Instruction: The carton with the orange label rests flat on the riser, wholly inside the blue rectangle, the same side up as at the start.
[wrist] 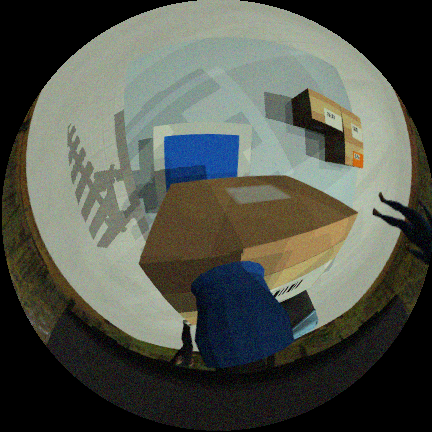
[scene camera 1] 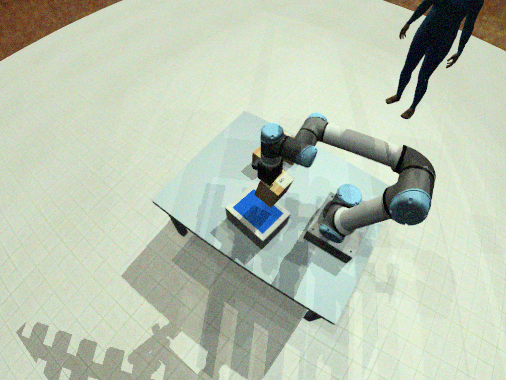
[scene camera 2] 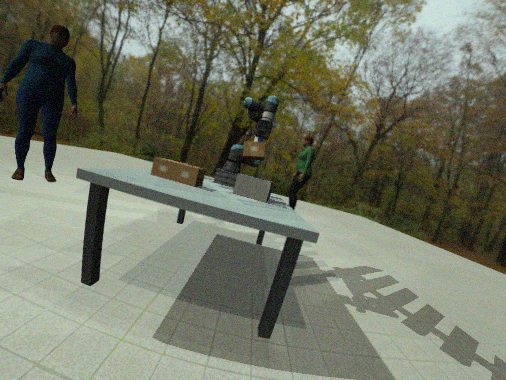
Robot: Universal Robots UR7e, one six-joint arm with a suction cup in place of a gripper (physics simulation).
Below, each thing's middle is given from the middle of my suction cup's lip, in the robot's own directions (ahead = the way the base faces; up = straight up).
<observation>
I see my suction cup 10 mm short of the riser with blue rectangle (scene camera 1: 260, 223), 40 mm to the right of it and 290 mm above it.
</observation>
